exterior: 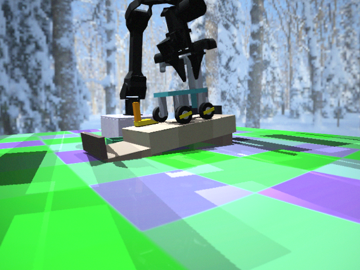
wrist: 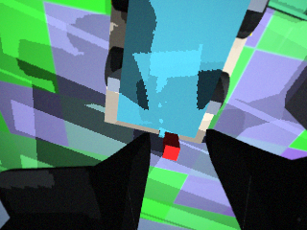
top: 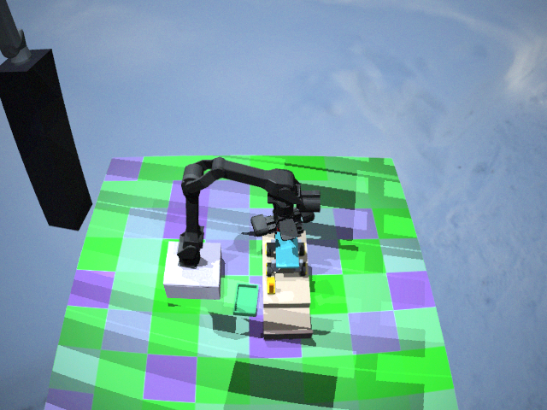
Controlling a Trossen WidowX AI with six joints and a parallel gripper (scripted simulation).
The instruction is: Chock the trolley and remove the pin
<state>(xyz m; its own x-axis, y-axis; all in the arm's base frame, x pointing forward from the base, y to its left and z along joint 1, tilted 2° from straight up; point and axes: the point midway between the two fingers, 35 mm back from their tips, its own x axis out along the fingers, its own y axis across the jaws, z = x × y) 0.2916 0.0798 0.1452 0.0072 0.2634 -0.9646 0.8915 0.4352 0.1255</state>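
The red-headed stop pin is 10 mm behind my gripper tip, 50 mm to the left of it and 60 mm below it. From my gripper tip the other things lie so: yellow chock: 10 mm behind, 140 mm to the right, 100 mm below; beige ramp: 20 mm ahead, 40 mm to the right, 140 mm below; trolley: 20 mm ahead, 40 mm to the right, 80 mm below.
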